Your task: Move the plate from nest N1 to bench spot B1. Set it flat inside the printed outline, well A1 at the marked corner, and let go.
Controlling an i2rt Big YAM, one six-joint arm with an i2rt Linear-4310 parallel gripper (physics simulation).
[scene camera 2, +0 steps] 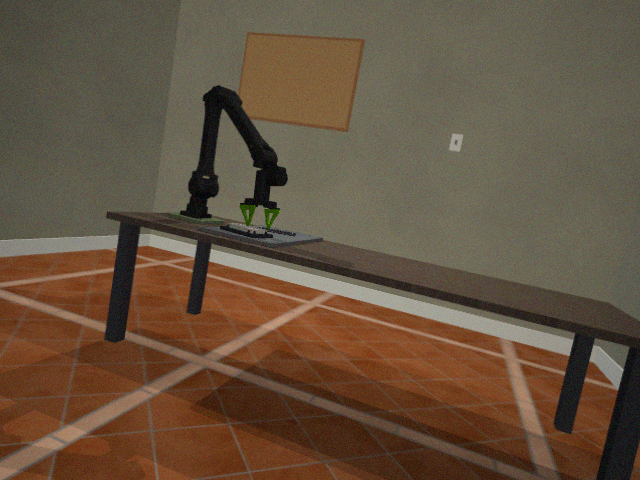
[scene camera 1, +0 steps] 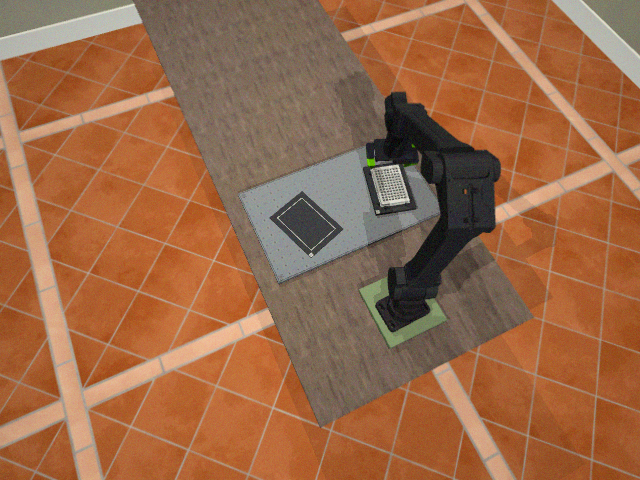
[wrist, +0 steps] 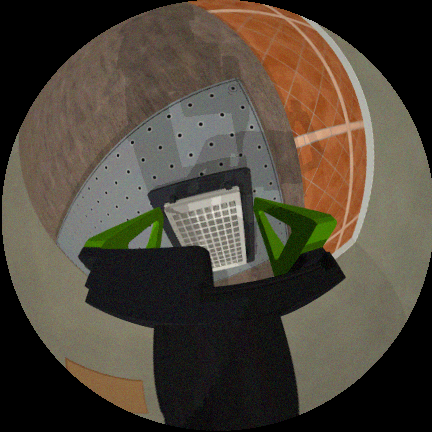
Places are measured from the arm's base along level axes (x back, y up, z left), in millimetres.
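Pixels of known places: gripper, between the fingertips: (scene camera 2: pixel 258 227) (scene camera 1: pixel 387 165) (wrist: pixel 207 206); arm's base, origin of its link: (scene camera 2: pixel 195 216) (scene camera 1: pixel 402 308).
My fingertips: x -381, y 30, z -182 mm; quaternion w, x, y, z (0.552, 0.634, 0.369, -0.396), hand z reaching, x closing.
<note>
Ahead of a thing's pixels: the offset from my fingertips to its middle. "pt": to the spot under its first point. Level surfaces: height alone.
The white well plate {dx +53, dy -16, dz +22 mm} (scene camera 1: pixel 390 184) (wrist: pixel 220 225) lies in the black nest N1 {dx +53, dy -24, dz +22 mm} (scene camera 1: pixel 397 209) (wrist: pixel 200 186). The plate looks flat there. My gripper (scene camera 1: pixel 391 162) (scene camera 2: pixel 258 226) (wrist: pixel 207 206) is open, its green fingers pointing down. It is low, near the plate's far end, with nothing held. In the wrist view the left fingertip appears close to the plate's left long side and the right fingertip farther out on the right. Exact tip height is hard to tell. Bench spot B1 {pt dx +48, dy -33, dz +292 mm} (scene camera 1: pixel 306 223) is a dark rectangle with a thin white outline and a pale marked corner. My palm hides part of the plate in the wrist view.
Nest and spot are on a grey perforated board (scene camera 1: pixel 258 206) (wrist: pixel 200 112) on the brown table {dy -47 mm} (scene camera 1: pixel 232 77) (scene camera 2: pixel 413 273). B1 is left of the nest in scene camera 1. The arm's base stands on a green pad (scene camera 1: pixel 392 338). The table's right edge runs near the nest.
</note>
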